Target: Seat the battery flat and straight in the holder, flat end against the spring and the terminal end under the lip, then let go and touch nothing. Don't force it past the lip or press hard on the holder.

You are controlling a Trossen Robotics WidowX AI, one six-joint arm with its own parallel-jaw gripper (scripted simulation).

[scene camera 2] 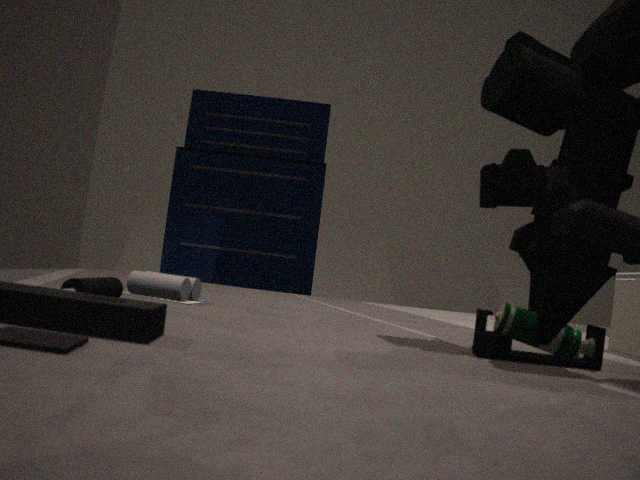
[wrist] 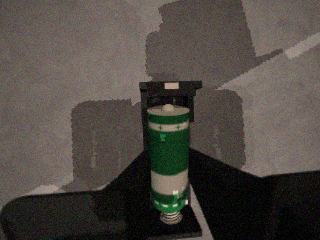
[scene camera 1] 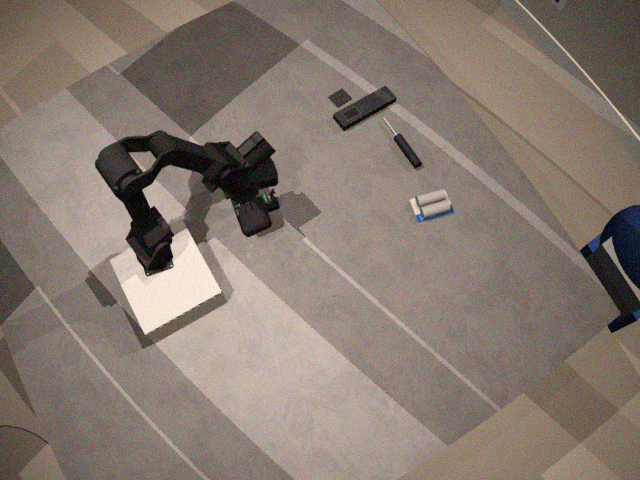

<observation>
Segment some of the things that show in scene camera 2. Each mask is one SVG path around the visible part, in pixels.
The gripper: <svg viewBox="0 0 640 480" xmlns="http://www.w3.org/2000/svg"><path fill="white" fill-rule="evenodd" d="M606 150L583 145L565 145L560 148L558 158L554 159L550 166L544 166L543 164L537 165L530 150L510 149L501 164L490 163L489 165L484 165L480 170L479 195L481 208L496 208L497 206L533 207L530 213L535 215L533 222L514 230L509 249L518 252L529 269L530 291L528 310L538 314L534 341L544 346L548 346L590 298L602 288L608 279L617 274L617 269L608 266L612 252L622 255L625 263L630 265L640 264L640 218L617 210L621 193L631 188L634 176L627 174L628 164L625 160Z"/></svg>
A battery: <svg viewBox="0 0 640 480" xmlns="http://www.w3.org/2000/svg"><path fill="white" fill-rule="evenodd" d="M495 315L495 332L508 337L513 336L513 339L531 345L539 350L545 350L553 355L571 360L580 347L582 332L569 325L566 325L548 346L536 343L534 337L538 314L528 309L503 302L499 312Z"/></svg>
</observation>
